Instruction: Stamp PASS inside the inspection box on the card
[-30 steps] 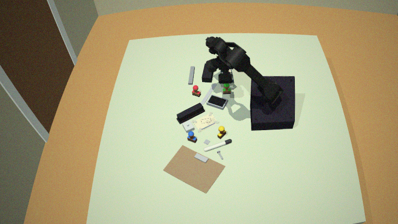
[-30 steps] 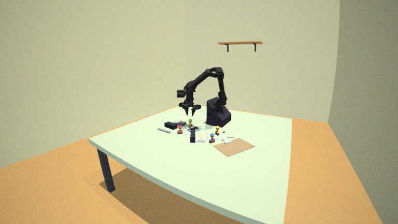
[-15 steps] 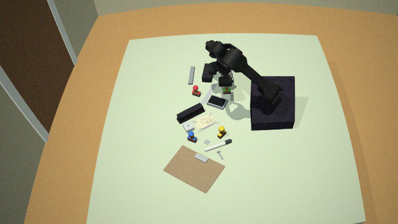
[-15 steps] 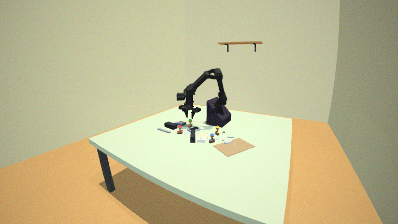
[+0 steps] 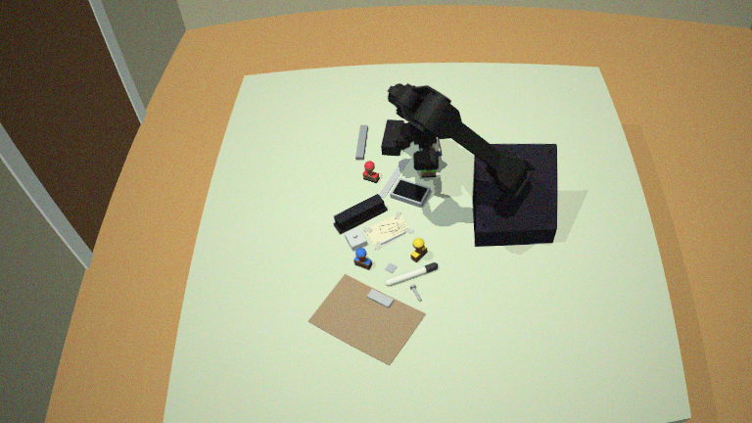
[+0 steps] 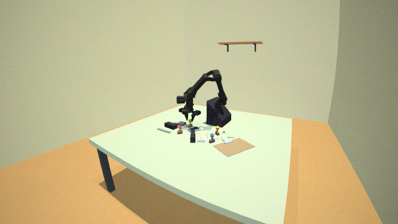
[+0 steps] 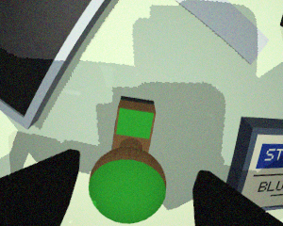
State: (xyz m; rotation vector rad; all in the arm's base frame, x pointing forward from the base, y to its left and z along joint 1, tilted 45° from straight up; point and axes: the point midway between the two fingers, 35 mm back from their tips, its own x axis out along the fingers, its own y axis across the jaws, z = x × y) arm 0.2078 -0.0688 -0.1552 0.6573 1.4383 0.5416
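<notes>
My gripper tip is 30 mm above the green stamp. The rest, counted from my gripper tip: red stamp: 150 mm ahead, 30 mm below; ink pad: 70 mm to the left, 50 mm below, 50 mm ahead; blue-and-white box: 110 mm to the right, 40 mm below, 10 mm behind.
</notes>
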